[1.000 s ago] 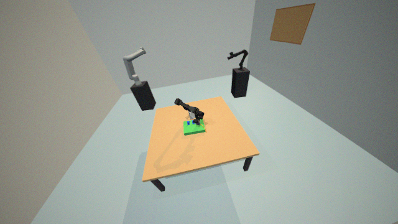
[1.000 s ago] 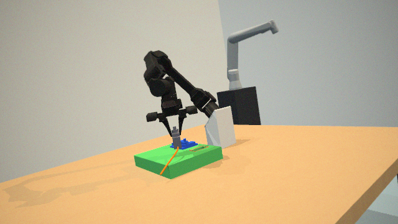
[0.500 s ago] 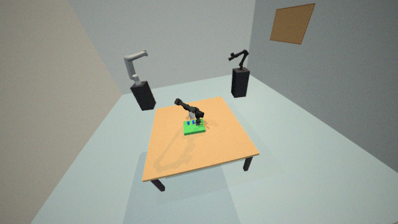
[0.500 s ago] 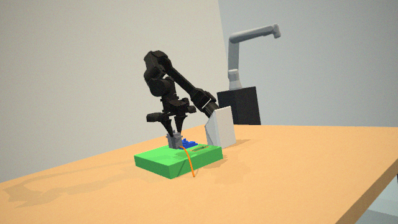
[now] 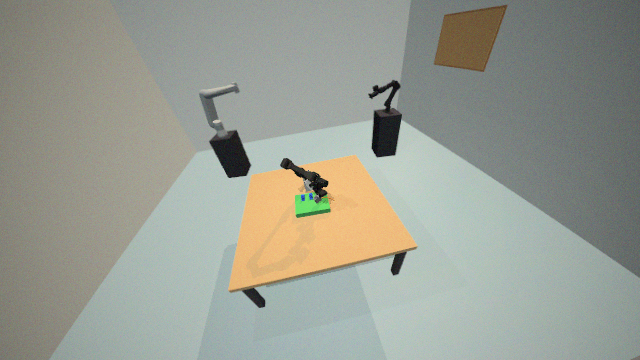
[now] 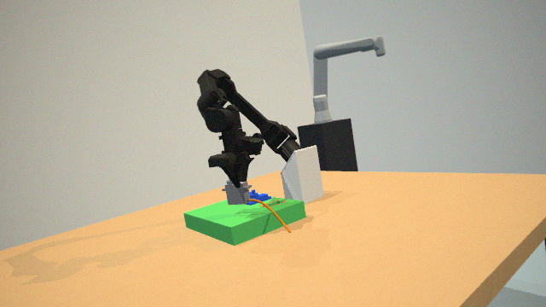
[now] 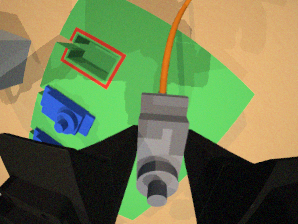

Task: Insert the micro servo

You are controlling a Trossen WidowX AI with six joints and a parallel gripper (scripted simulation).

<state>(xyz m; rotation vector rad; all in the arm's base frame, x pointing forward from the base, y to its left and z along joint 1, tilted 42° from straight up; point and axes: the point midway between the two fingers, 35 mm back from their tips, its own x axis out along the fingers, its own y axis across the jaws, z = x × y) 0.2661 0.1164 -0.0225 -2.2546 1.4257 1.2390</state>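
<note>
The green deck is 10 cm below my gripper tip, 7 cm to the right of it and 2 cm ahead of it.
</note>
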